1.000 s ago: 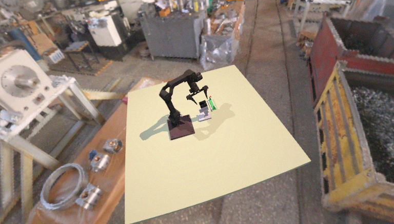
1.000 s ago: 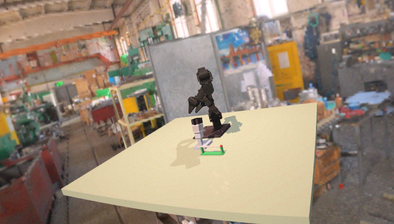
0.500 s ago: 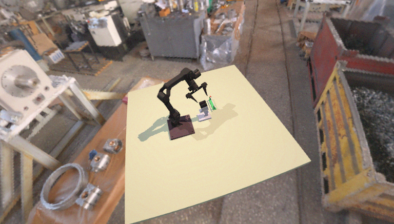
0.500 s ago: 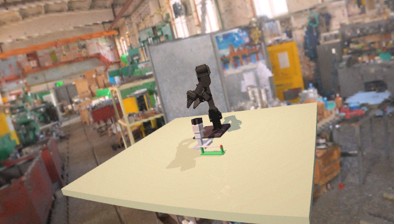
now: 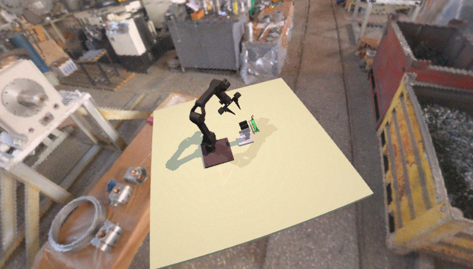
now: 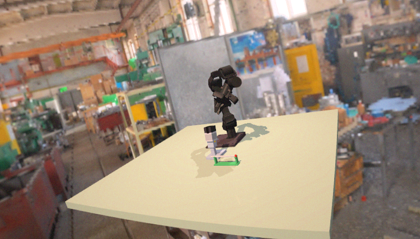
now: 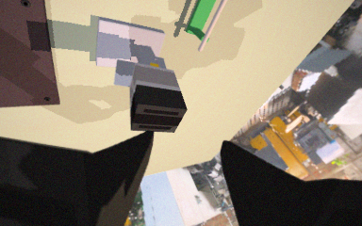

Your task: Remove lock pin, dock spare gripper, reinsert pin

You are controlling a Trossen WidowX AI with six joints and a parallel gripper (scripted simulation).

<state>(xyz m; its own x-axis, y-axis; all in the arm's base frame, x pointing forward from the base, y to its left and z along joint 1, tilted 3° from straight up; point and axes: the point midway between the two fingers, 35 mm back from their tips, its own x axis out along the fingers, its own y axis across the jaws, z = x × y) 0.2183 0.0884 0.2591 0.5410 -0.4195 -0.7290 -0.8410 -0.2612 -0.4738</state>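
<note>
My gripper tip is 130 mm short of the green cradle, 60 mm to the right of it and 220 mm above it. Round my gripper tip: spare gripper 20 mm ahead, 50 mm to the right, 120 mm below; then mount 20 mm ahead, 50 mm to the right, 190 mm below.
</note>
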